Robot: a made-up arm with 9 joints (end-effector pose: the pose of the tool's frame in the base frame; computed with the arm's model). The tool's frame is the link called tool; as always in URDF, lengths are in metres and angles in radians.
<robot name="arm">
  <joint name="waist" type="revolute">
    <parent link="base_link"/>
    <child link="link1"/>
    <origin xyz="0 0 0.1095" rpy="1.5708 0 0"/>
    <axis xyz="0 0 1"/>
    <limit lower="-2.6" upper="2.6"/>
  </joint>
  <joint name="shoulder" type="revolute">
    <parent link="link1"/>
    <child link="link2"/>
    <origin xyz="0.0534 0.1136 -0.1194" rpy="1.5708 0 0"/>
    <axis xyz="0 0 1"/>
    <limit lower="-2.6" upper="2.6"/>
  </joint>
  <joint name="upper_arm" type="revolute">
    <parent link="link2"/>
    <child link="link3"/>
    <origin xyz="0.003 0.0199 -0.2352" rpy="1.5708 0 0"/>
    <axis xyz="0 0 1"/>
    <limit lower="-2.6" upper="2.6"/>
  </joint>
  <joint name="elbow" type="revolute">
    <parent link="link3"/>
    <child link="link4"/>
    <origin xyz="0.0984 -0.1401 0.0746" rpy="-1.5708 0 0"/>
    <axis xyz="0 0 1"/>
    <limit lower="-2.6" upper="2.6"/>
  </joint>
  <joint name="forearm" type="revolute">
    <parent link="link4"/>
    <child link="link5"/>
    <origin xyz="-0.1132 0.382 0.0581" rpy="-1.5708 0 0"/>
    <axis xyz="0 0 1"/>
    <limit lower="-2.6" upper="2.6"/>
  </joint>
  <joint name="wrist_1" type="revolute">
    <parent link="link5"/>
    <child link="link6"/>
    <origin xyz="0.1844 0.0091 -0.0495" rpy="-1.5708 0 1.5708"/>
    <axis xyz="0 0 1"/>
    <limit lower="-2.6" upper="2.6"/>
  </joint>
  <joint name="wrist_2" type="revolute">
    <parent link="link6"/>
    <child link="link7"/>
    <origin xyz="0.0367 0.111 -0.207" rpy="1.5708 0 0"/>
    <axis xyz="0 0 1"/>
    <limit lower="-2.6" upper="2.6"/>
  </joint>
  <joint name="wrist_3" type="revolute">
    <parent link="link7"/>
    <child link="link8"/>
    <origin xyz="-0.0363 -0.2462 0.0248" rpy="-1.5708 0 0"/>
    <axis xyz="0 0 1"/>
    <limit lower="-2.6" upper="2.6"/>
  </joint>
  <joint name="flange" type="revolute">
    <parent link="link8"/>
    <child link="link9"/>
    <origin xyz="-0.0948 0.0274 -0.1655" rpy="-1.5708 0 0"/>
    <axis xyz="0 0 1"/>
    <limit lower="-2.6" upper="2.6"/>
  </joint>
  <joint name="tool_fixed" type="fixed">
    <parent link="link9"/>
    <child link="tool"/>
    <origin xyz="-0.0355 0.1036 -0.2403" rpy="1.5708 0 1.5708"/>
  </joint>
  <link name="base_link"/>
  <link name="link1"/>
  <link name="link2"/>
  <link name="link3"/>
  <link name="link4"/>
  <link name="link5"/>
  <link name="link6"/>
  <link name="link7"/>
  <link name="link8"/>
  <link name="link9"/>
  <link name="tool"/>
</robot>
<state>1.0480 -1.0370 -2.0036 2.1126 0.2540 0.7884 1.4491 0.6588 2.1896</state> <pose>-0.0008 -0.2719 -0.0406 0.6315 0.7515 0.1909 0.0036</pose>
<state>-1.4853 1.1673 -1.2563 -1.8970 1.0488 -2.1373 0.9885 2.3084 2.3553</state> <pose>1.2101 0.3955 -0.2240 0.0283 -0.3812 0.9216 -0.0669</pose>
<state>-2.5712 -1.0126 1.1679 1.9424 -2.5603 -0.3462 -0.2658 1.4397 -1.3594</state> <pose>0.8206 0.2518 0.5642 0.3298 0.1988 -0.9109 0.1483</pose>
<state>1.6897 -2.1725 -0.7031 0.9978 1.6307 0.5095 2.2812 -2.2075 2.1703</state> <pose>-0.6240 -0.2262 -0.1203 0.0555 0.4810 0.8086 0.3343</pose>
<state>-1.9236 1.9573 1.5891 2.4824 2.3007 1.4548 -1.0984 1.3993 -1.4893</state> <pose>-0.0469 -0.8580 -0.5197 0.8468 -0.3013 -0.1826 -0.3986</pose>
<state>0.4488 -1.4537 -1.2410 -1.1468 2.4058 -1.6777 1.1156 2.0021 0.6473</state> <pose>0.1036 -0.0621 1.4808 0.1146 -0.5183 0.0567 -0.8456</pose>
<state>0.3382 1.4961 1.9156 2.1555 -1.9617 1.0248 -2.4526 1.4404 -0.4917</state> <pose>0.5327 0.0030 0.9466 0.3608 -0.8261 0.4140 -0.1262</pose>
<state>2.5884 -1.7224 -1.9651 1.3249 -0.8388 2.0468 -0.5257 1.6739 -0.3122</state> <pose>-0.6644 0.8086 0.0097 0.2302 0.5217 0.5249 0.6319</pose>
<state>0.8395 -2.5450 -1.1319 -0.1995 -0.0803 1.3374 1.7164 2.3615 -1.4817</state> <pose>-0.4694 -0.0248 0.2843 0.2287 -0.2136 0.5787 0.7531</pose>
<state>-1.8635 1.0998 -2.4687 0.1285 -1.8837 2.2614 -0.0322 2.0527 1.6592</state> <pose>0.4202 -0.5161 -0.3959 0.4408 0.6220 0.6405 -0.0925</pose>
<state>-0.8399 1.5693 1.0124 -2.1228 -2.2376 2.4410 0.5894 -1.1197 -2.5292</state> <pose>-0.5667 0.2097 -0.0414 0.3018 0.9523 0.0413 0.0188</pose>
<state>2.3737 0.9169 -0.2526 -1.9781 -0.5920 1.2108 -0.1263 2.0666 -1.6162</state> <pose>-0.3522 0.3552 0.6284 0.2255 0.8402 -0.4811 0.1084</pose>
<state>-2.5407 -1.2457 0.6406 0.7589 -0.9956 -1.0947 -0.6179 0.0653 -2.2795</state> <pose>-0.1705 -0.2565 0.1632 0.4977 -0.2223 0.8373 0.0426</pose>
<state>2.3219 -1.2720 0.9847 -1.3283 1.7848 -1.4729 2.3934 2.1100 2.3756</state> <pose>-0.2705 0.3487 0.3767 0.6883 0.1233 0.7113 0.0711</pose>
